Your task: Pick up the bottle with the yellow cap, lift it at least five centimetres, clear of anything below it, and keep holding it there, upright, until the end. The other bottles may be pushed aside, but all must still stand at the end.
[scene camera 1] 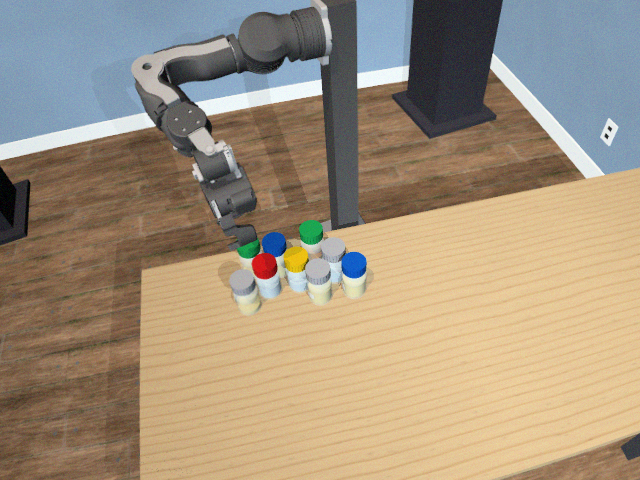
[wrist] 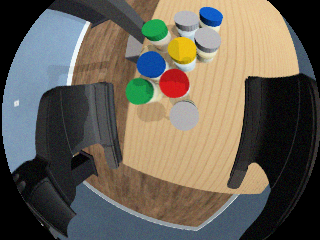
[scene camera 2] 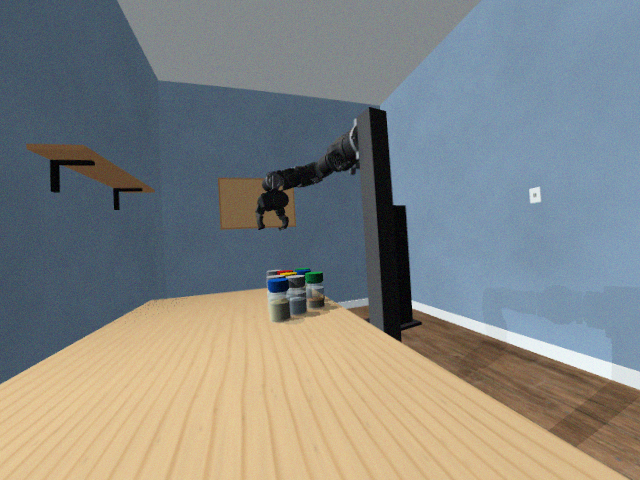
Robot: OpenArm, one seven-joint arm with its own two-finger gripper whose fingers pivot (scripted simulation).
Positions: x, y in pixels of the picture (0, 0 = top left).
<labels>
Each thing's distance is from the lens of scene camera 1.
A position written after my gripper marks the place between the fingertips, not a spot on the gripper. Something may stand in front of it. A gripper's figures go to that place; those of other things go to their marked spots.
my gripper [scene camera 1: 236, 231]: 92 cm
yellow-capped bottle [scene camera 1: 295, 258]: 105 cm
</labels>
